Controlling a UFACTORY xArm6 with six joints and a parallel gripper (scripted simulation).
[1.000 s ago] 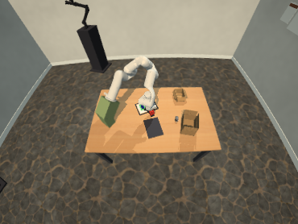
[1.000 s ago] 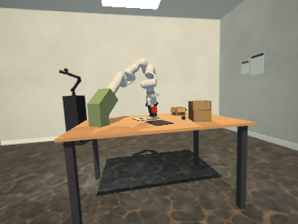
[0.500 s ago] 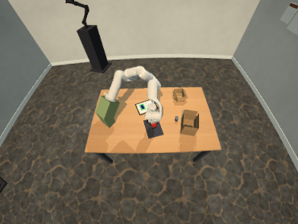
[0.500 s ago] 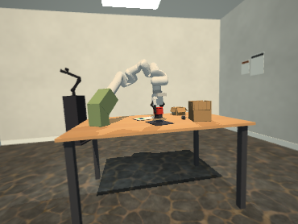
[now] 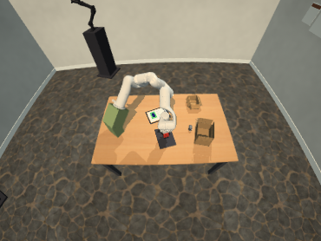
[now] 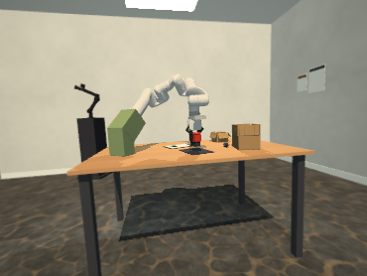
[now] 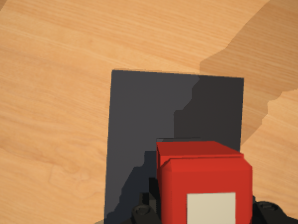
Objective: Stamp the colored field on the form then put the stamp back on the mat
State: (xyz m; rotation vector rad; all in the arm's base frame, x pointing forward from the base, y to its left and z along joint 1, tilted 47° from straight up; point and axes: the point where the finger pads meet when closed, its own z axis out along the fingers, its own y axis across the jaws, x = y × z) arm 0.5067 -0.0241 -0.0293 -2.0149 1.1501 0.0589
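My gripper is now 100 mm above the dark mat. The rest, counted from my hand: small dark object 230 mm ahead, 170 mm to the left, 80 mm below; then red stamp 20 mm below; then form 150 mm behind, 270 mm to the left, 100 mm below.
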